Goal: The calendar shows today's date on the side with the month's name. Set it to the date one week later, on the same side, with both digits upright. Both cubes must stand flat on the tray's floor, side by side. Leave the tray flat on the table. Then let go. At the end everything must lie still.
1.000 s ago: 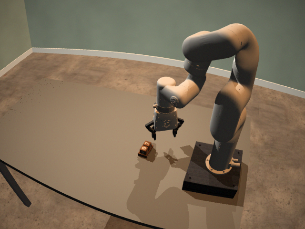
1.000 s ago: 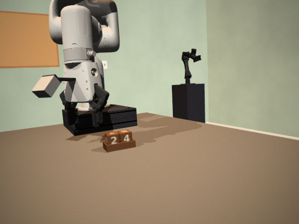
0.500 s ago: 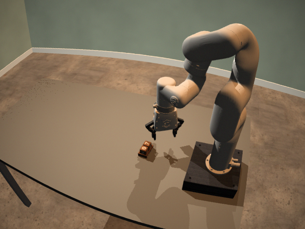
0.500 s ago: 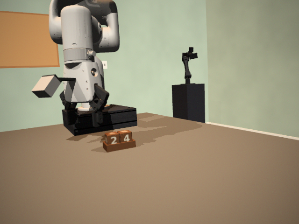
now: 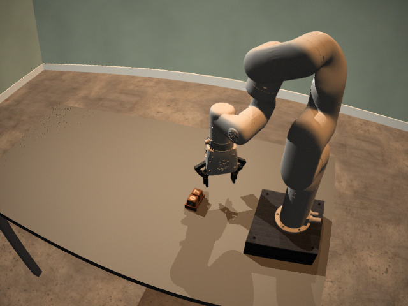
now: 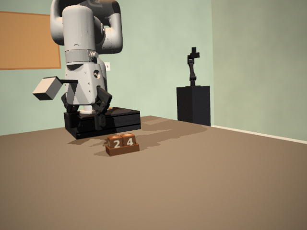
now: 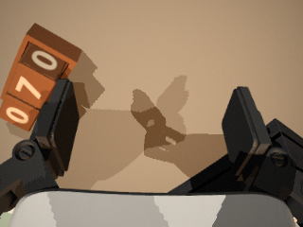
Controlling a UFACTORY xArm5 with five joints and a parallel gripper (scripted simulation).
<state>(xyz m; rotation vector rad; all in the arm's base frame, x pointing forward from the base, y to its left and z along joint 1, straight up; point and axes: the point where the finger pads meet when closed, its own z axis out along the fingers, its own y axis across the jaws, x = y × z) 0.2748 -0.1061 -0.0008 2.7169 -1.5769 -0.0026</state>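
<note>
Right now my hand is 70 mm short of the brown tray, 60 mm to the right of it and 60 mm above it.
</note>
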